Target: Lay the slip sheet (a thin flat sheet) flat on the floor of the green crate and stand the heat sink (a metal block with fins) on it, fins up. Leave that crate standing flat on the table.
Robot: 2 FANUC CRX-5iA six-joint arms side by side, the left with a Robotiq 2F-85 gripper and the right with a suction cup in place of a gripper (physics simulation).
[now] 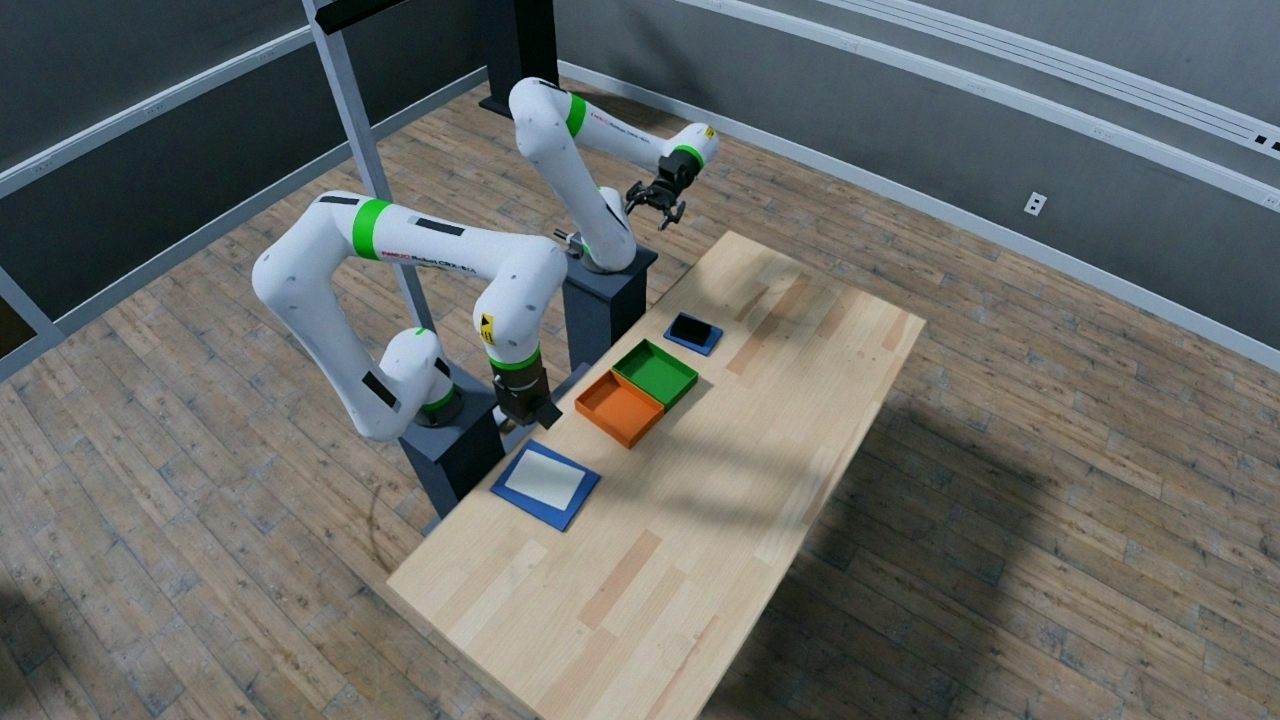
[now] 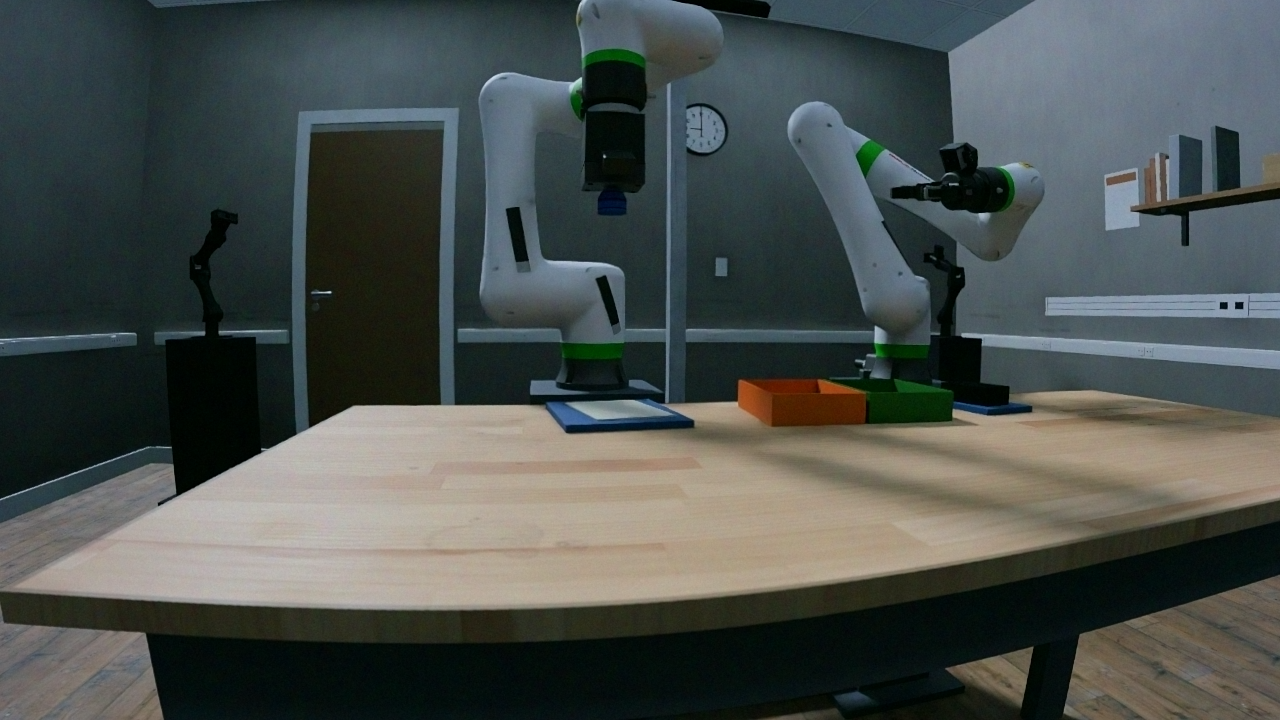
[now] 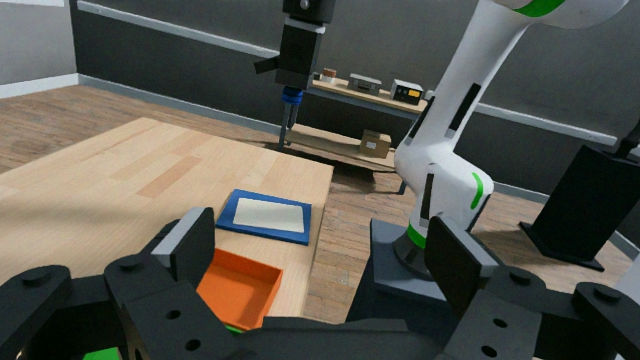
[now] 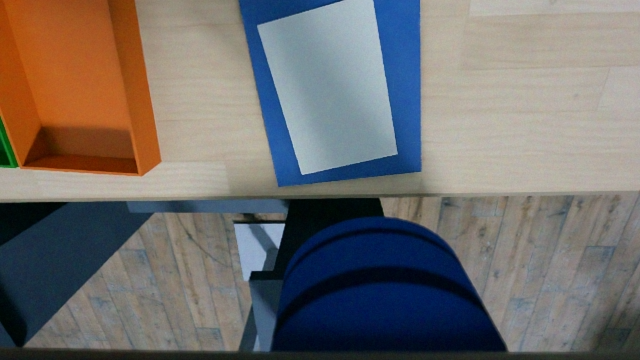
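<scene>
The pale slip sheet (image 1: 544, 479) (image 2: 617, 409) (image 3: 269, 215) (image 4: 330, 90) lies flat on a large blue pad (image 1: 561, 519) (image 4: 406, 100). The black heat sink (image 1: 691, 328) (image 2: 980, 393) sits on a small blue pad (image 1: 707, 346); its fins are too small to make out. The green crate (image 1: 656, 371) (image 2: 911, 405) stands flat and empty on the table between the heat sink and an orange crate. My left gripper (image 1: 651, 211) (image 2: 897, 191) (image 3: 322, 240) is open and empty, raised beyond the heat sink's end of the table. My right suction cup (image 2: 612, 202) (image 3: 292, 95) (image 4: 392, 295) carries nothing, high near the slip sheet.
The orange crate (image 1: 619, 409) (image 2: 805, 404) (image 3: 240, 295) (image 4: 75, 75) stands against the green crate, on the side toward the slip sheet. Both pads and both crates lie along the table edge nearest the arm pedestals. A metal post rises behind the arms.
</scene>
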